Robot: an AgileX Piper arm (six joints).
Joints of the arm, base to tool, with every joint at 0 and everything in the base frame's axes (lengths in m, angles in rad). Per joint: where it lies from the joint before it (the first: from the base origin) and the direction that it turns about. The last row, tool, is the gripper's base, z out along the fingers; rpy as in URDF.
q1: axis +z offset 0 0 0.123
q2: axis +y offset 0 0 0
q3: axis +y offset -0.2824 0 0.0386
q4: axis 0.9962 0 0.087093 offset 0.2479 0 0.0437
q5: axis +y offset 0 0 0
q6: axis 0.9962 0 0.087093 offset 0.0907 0 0.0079
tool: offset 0 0 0 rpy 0 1.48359 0
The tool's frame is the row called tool.
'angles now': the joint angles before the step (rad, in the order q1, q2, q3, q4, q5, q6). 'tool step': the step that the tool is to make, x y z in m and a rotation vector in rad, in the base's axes. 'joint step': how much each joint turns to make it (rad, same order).
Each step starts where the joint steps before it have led.
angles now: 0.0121 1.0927 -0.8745 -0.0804 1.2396 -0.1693
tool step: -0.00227 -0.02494 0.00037 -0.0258 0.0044 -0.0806
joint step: -0.1365 0.0000 -0.0009 -0.0151 -0.0007 -0.0552
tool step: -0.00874 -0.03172 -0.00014 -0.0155 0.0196 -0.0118
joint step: -0.1988 0.0000 0.0000 0.0197 0.0000 -0.1942
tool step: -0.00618 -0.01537 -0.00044 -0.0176 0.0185 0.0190
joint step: -0.0952 0.0025 0.0000 0.0002 0.0000 -0.1168
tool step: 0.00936 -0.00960 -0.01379 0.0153 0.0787 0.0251
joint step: -0.0212 0.0769 0.0000 -0.0118 -0.0024 -0.0448
